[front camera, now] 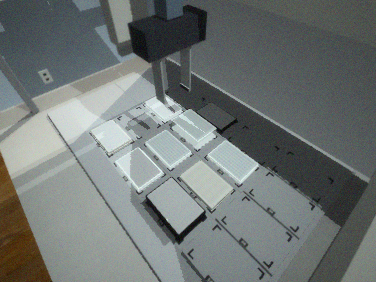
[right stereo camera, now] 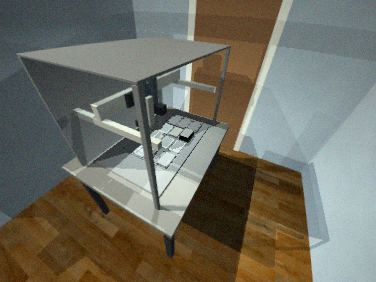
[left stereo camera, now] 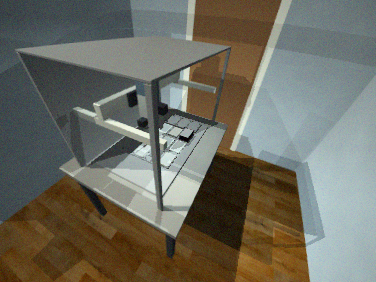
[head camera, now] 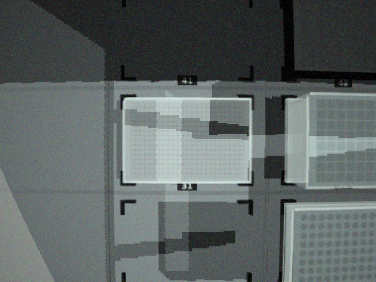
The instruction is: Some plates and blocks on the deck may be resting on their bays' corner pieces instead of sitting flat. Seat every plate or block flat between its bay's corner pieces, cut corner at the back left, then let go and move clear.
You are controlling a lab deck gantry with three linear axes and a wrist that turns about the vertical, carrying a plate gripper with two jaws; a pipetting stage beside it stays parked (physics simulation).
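Where they show: gripper, fingertip midpoint: (front camera: 174, 94) (right stereo camera: 156, 126); robot's base, link origin: (front camera: 90, 133) (right stereo camera: 166, 168) (left stereo camera: 168, 168).
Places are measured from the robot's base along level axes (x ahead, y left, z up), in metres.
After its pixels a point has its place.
Note:
My gripper (front camera: 174, 96) {y 0.212, x 0.194, z 0.160 m} is open and empty, its two jaws apart above the pale plate at the back left. That plate (front camera: 159, 109) {y 0.235, x 0.072, z 0.014 m} (head camera: 187, 150) {y 0.247, x 0.064, z 0.014 m} lies between the corner pieces of bay 31, its edges square to them in the head view; its cut corner is not clear. A taller clear plate (front camera: 194, 125) {y 0.254, x 0.235, z 0.042 m} (head camera: 342, 120) {y 0.274, x 0.198, z 0.042 m} stands in bay 32, with its left side wall showing. Round-welled plate (front camera: 168, 148) {y 0.147, x 0.234, z 0.014 m} (head camera: 335, 245) {y 0.152, x 0.212, z 0.014 m} is in bay 22. Further plates (front camera: 233, 161) {y 0.256, x 0.399, z 0.016 m} (front camera: 206, 183) {y 0.148, x 0.396, z 0.014 m} (front camera: 139, 168) {y 0.041, x 0.236, z 0.014 m} (front camera: 111, 136) {y 0.042, x 0.073, z 0.014 m} and two dark-sided blocks (front camera: 217, 115) {y 0.367, x 0.234, z 0.014 m} (front camera: 176, 206) {y 0.041, x 0.401, z 0.042 m} sit in other bays. Small tilts cannot be told.
Bay 21 (head camera: 210, 217) {y 0.178, x 0.088, z 0.000 m} holds no plate, and shadows cross it. Several bays with black corner pieces lie at the front view's lower right. Uprights (left stereo camera: 154, 150) {y -0.108, x -0.271, z 0.451 m} (right stereo camera: 146, 150) {y -0.108, x -0.271, z 0.451 m} and a roof (left stereo camera: 125, 60) {y 0.078, x -0.151, z 0.691 m} (right stereo camera: 125, 60) {y 0.076, x -0.118, z 0.691 m} enclose the deck. The gantry rail (left stereo camera: 130, 132) {y 0.090, x -0.180, z 0.395 m} (right stereo camera: 127, 132) {y 0.084, x -0.178, z 0.396 m} runs beside it.

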